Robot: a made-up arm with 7 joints. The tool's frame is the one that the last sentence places.
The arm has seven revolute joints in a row. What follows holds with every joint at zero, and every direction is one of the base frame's.
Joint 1 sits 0.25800 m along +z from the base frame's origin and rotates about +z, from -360.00 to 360.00 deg.
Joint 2 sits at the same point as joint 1 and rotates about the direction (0, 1, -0.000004), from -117.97 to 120.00 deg.
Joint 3 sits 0.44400 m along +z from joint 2 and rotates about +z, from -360.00 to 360.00 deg.
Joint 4 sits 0.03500 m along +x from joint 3 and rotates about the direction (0, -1, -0.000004), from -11.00 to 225.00 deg.
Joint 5 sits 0.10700 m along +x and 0.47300 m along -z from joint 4 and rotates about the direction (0, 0.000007, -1), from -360.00 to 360.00 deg.
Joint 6 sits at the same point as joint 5 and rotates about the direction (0, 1, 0.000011), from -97.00 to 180.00 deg.
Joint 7 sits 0.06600 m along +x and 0.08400 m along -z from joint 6 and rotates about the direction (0, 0.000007, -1), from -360.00 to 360.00 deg.
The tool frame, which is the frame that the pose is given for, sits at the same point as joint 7; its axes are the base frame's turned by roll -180.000, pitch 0.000 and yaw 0.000 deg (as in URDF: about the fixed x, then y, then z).
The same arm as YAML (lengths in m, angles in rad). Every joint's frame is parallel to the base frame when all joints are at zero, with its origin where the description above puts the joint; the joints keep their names.
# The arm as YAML. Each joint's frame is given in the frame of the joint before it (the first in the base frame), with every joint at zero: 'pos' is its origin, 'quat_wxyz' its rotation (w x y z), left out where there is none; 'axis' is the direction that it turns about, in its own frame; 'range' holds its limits. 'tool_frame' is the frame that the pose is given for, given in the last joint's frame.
length_unit: m
angle_unit: rad
joints:
  - joint: joint 1
    pos: [0.0, 0.0, 0.258]
    axis: [0.0, 0.0, 1.0]
    range: [-6.2832, 6.2832]
  - joint: joint 2
    pos: [0.0, 0.0, 0.0]
    axis: [0.0, 1.0, 0.0]
    range: [-2.059, 2.0944]
  - joint: joint 3
    pos: [0.0, 0.0, 0.444]
    axis: [0.0, 0.0, 1.0]
    range: [-6.2832, 6.2832]
  - joint: joint 4
    pos: [0.035, 0.0, 0.0]
    axis: [0.0, -1.0, 0.0]
    range: [-0.192, 3.927]
  - joint: joint 5
    pos: [0.107, 0.0, -0.473]
    axis: [0.0, 0.0, -1.0]
    range: [-6.2832, 6.2832]
  - joint: joint 6
    pos: [0.0, 0.0, 0.0]
    axis: [0.0, 1.0, 0.0]
    range: [-1.693, 3.1416]
  - joint: joint 7
    pos: [0.066, 0.0, -0.084]
    axis: [0.0, 0.0, -1.0]
    range: [-6.2832, 6.2832]
tool_frame:
  pos: [0.0, 0.0, 0.0]
  quat_wxyz: [0.0, 1.0, 0.0, 0.0]

